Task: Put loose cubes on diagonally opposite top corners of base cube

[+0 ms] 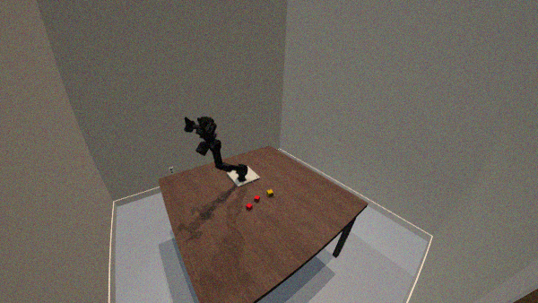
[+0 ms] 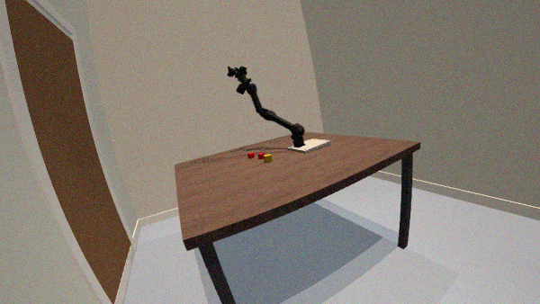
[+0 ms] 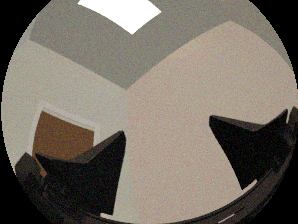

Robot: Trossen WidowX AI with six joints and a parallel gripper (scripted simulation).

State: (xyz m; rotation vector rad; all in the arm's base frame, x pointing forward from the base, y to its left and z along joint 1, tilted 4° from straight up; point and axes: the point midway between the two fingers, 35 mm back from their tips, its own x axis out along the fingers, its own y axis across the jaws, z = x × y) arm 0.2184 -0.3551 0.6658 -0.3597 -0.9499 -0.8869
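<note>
Now: gripper tip 5 cm short of the red cube, 28 cm to the right of it and 67 cm above it. The rest, counted from my gripper tip: yellow base cube (49 cm to the left, 67 cm below).
</note>
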